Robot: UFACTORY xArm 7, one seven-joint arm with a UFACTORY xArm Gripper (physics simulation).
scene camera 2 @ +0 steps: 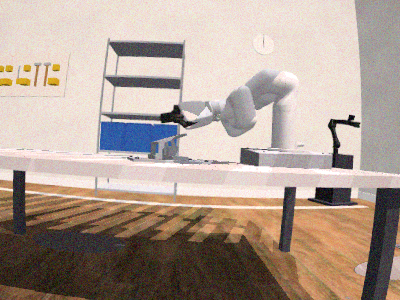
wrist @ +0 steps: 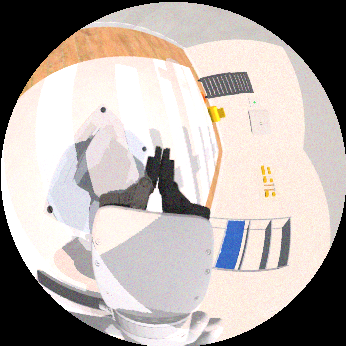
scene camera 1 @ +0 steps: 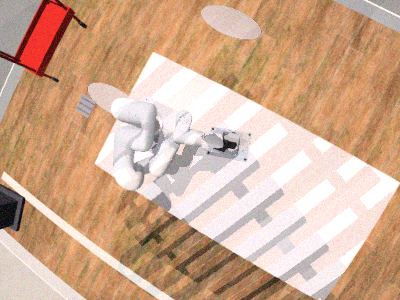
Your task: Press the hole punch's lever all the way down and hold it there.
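Where they show: gripper, fingertip midpoint: (scene camera 2: pixel 160 118) (wrist: pixel 160 154) (scene camera 1: pixel 235 146); arm's base, link origin: (scene camera 2: pixel 282 150).
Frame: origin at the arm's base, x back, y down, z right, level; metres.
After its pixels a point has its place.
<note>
The grey hole punch (scene camera 1: pixel 243 151) (scene camera 2: pixel 164 149) {x -0.464, y 0.022, z -0.006 m} (wrist: pixel 112 157) {x -0.469, y -0.011, z -0.048 m} stands on the table (scene camera 1: pixel 320 200) {x -1.057, y 0.061, z 0.116 m} (scene camera 2: pixel 225 175) {x -0.373, y 0.072, z -0.344 m}, on a flat base plate with dark corner dots. Its lever (scene camera 2: pixel 179 136) {x -0.430, y -0.020, z -0.085 m} is raised, slanting up toward the robot's side in scene camera 2. My gripper (scene camera 1: pixel 233 144) {x -0.485, y -0.078, z -0.024 m} (scene camera 2: pixel 163 117) {x -0.485, y -0.078, z -0.024 m} (wrist: pixel 160 154) {x -0.485, y -0.078, z -0.024 m} is shut and empty, its black fingers together. In scene camera 2 it hangs above the punch and lever, with a visible gap. In scene camera 1 it covers part of the punch. In the wrist view the punch lies left of the fingertips.
The robot's grey base block (scene camera 2: pixel 300 158) {x -0.019, y 0.027, z -0.141 m} stands on the table at the right in scene camera 2. Beyond the table are a shelf rack (scene camera 2: pixel 145 49) with blue bins (scene camera 2: pixel 137 136), a small black arm on a pedestal (scene camera 2: pixel 334 192) and a red cart (scene camera 1: pixel 46 36).
</note>
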